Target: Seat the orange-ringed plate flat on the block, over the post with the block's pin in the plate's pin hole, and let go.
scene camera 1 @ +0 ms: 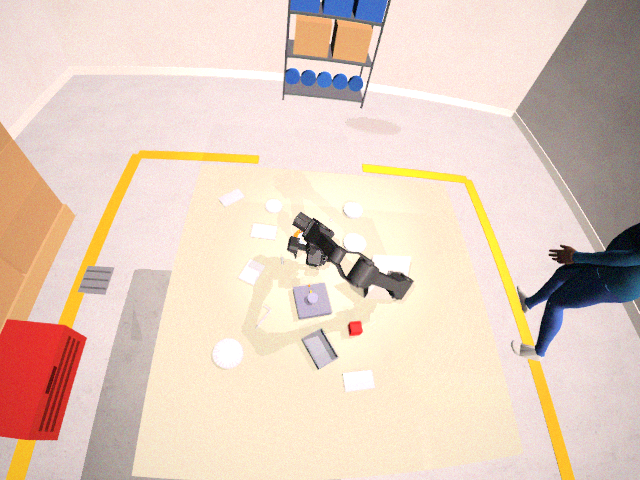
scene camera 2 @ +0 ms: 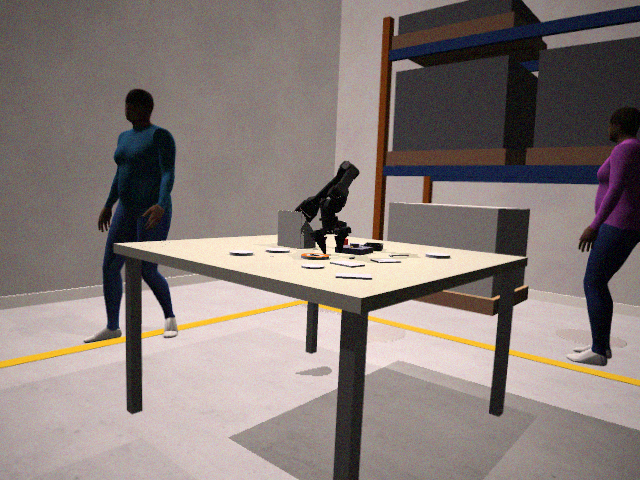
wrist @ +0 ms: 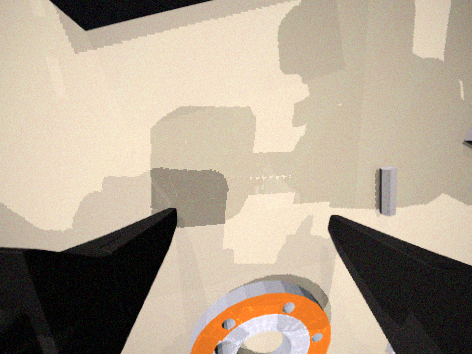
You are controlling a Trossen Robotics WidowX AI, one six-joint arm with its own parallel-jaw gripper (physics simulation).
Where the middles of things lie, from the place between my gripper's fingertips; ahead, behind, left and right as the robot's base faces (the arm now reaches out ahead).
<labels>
My hand is 10 mm short of the orange-ringed plate [wrist: 280, 306] and 110 mm to the left of it. From my hand the other things lie so: grey tray [scene camera 1: 317, 344]: 70 mm behind, 350 mm to the left; grey block [scene camera 1: 305, 310]: 30 mm behind, 170 mm to the left.
</labels>
